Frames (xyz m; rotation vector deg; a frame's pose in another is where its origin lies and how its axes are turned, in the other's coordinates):
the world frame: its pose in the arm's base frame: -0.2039 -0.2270 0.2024 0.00 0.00 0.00
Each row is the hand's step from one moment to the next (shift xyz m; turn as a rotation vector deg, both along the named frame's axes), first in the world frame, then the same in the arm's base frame.
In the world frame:
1: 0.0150 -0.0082 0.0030 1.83 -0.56 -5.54
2: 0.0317 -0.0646 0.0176 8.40 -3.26 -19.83
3: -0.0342 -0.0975 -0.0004 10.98 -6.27 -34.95
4: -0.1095 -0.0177 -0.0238 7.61 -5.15 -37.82
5: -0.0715 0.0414 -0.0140 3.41 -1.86 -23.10
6: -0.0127 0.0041 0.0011 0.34 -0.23 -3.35
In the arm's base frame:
1: 0.0150 -0.0082 0.0030 1.83 -0.56 -5.54
2: 0.0317 -0.0646 0.0176 8.40 -3.26 -19.83
3: -0.0342 -0.0975 -0.0004 10.98 -6.27 -34.95
4: -0.1095 -0.0177 -0.0238 7.61 -5.15 -37.82
5: -0.0715 0.0414 -0.0140 3.41 -1.86 -23.10
6: -0.0127 0.0041 0.0011 0.34 -0.23 -3.35

